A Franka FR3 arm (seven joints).
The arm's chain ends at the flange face. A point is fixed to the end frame.
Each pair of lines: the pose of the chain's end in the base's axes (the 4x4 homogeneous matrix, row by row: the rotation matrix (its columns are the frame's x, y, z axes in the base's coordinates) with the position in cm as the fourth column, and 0 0 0 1 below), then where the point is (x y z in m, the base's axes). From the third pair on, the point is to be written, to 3 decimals.
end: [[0.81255 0.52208 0.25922 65.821], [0.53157 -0.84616 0.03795 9.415], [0.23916 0.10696 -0.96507 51.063], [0 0 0 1]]
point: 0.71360 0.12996 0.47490
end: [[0.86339 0.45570 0.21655 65.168], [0.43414 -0.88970 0.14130 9.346], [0.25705 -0.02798 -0.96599 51.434], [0 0 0 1]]
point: 0.70810 0.12927 0.48026
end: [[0.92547 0.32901 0.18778 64.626], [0.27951 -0.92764 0.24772 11.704], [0.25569 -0.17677 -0.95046 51.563], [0 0 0 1]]
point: 0.705 0.150 0.483
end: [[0.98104 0.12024 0.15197 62.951], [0.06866 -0.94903 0.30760 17.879], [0.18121 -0.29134 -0.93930 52.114], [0 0 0 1]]
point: 0.691 0.203 0.486
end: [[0.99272 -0.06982 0.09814 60.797], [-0.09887 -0.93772 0.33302 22.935], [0.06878 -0.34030 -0.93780 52.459], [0 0 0 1]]
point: 0.668 0.245 0.483
